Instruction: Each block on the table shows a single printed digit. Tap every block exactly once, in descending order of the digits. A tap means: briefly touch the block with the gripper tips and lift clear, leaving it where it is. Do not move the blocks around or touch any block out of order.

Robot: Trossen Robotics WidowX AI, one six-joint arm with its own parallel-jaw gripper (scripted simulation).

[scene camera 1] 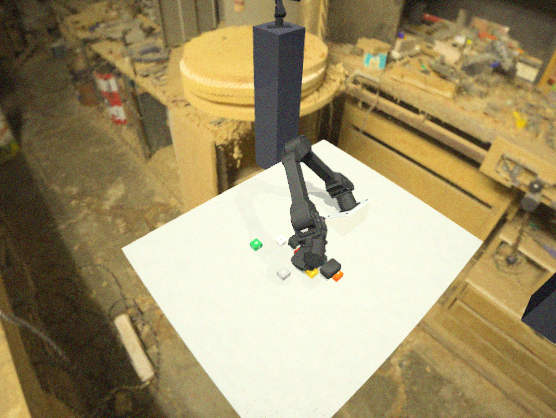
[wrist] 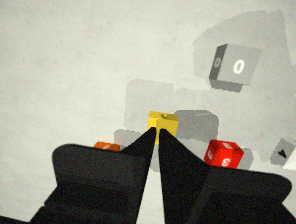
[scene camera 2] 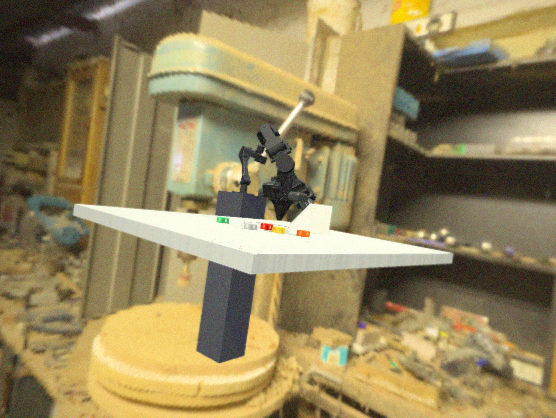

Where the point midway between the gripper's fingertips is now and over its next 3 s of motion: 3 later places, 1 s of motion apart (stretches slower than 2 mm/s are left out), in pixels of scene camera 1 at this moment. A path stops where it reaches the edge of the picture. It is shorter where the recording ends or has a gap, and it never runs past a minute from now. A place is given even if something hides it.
My gripper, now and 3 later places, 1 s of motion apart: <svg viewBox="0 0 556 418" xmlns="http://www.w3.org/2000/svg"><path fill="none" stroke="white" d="M311 269L311 266L285 263L284 272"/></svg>
